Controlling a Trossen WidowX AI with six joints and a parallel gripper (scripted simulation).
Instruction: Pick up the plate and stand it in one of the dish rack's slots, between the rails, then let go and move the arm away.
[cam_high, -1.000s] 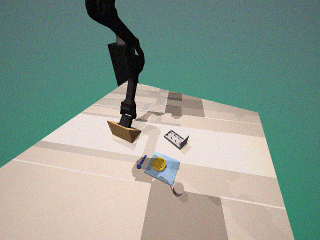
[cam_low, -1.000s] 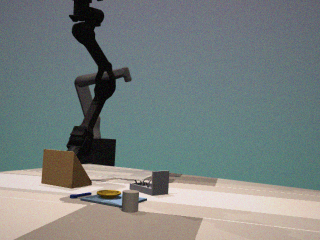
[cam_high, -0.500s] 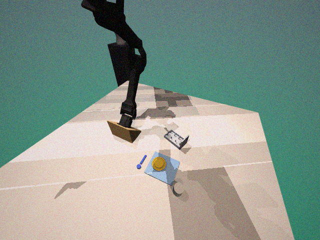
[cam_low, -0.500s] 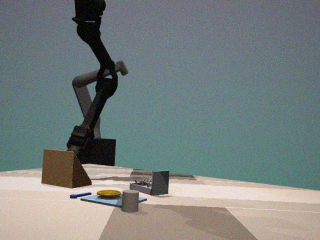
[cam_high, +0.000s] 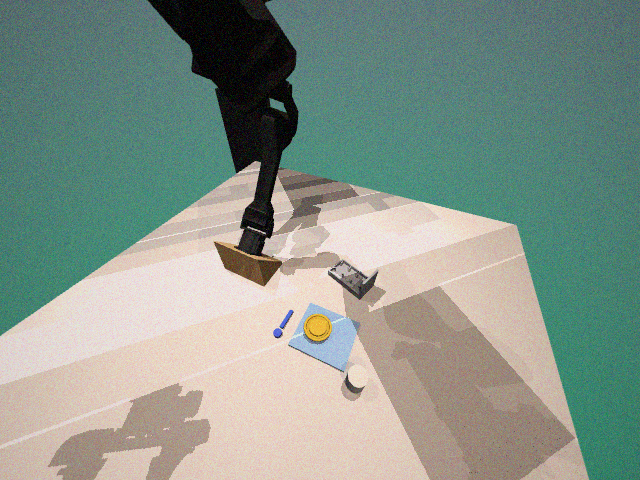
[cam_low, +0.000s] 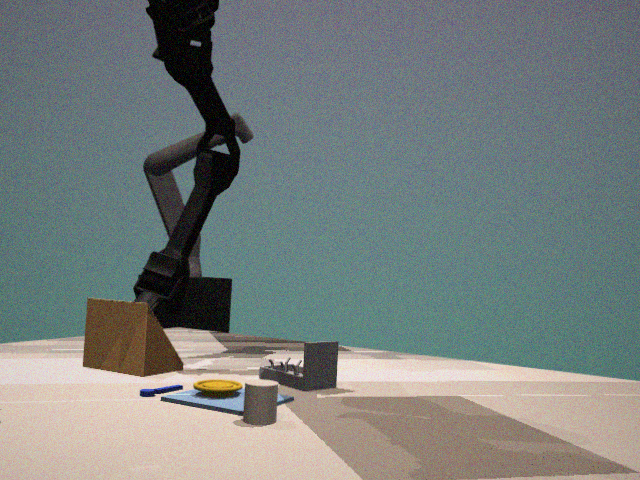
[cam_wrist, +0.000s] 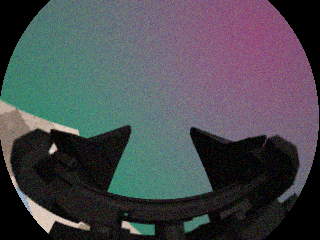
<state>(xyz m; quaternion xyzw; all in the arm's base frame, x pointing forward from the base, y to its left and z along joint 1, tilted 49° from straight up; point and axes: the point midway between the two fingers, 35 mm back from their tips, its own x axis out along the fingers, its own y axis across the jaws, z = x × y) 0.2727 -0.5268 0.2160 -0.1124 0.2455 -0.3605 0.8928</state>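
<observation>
Right now my gripper tip is 3 cm short of the yellow plate, 14 cm to the right of it and 63 cm above it. The rest, counted from my gripper tip: light blue mat 5 cm ahead, 14 cm to the left, 65 cm below; then blue spoon 6 cm behind, 10 cm to the left, 65 cm below; then cup 16 cm ahead, 8 cm to the left, 63 cm below.
</observation>
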